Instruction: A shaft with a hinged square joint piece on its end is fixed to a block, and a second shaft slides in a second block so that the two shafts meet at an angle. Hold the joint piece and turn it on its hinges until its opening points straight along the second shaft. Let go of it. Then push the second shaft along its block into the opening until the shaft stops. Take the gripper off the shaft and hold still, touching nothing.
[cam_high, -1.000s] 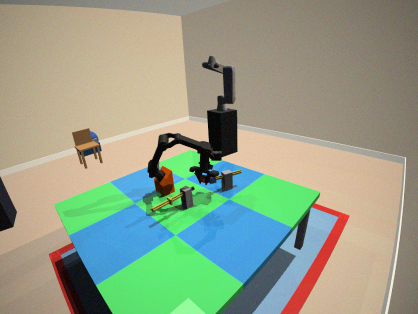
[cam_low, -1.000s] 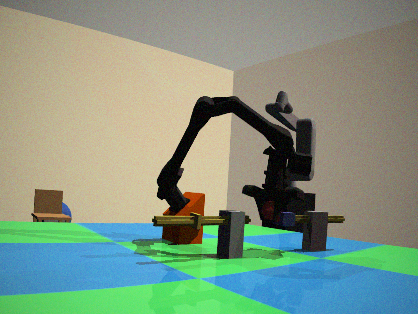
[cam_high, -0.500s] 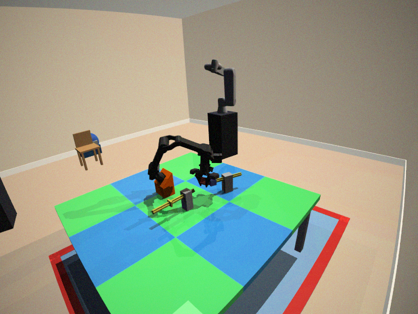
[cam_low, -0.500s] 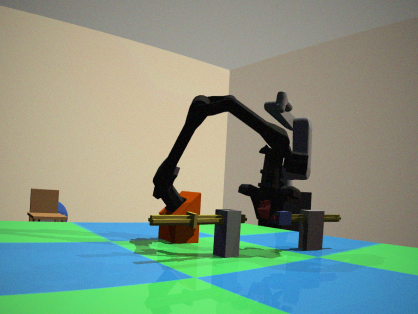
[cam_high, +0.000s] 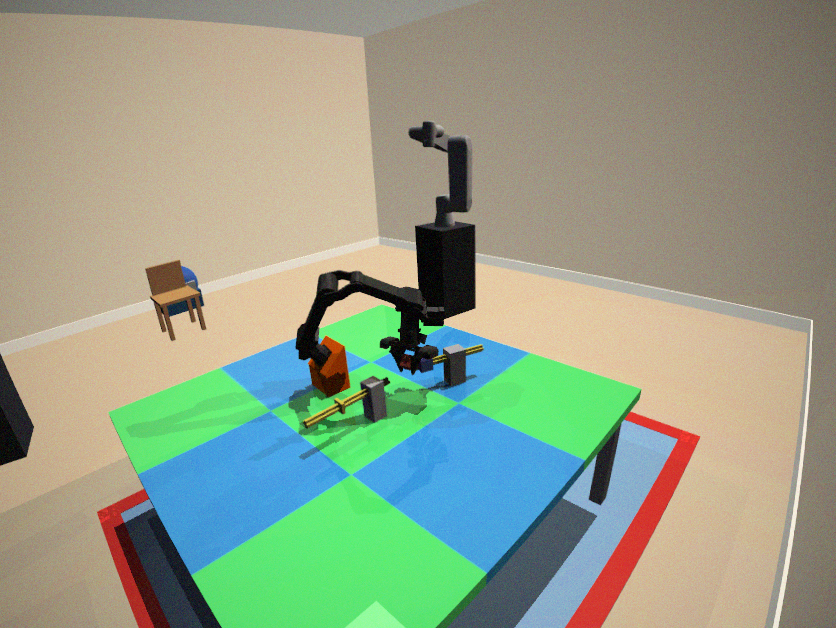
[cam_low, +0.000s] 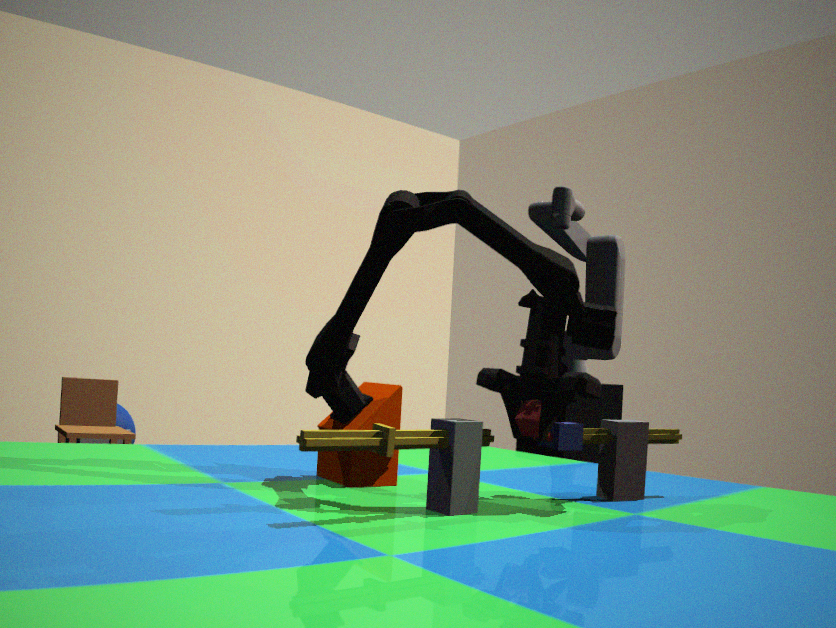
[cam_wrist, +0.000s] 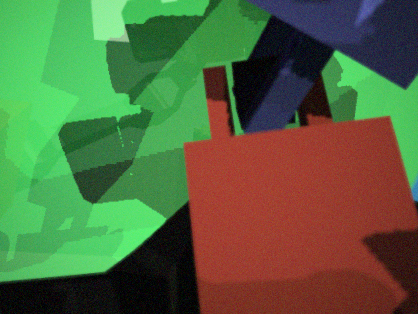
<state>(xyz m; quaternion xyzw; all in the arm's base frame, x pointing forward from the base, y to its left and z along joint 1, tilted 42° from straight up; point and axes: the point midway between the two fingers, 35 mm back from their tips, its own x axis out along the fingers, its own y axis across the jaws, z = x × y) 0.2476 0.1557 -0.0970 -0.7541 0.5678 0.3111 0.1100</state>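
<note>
My gripper tip is now 3 cm below the red joint piece, 2 cm to the right of it and 1 cm past it.
</note>
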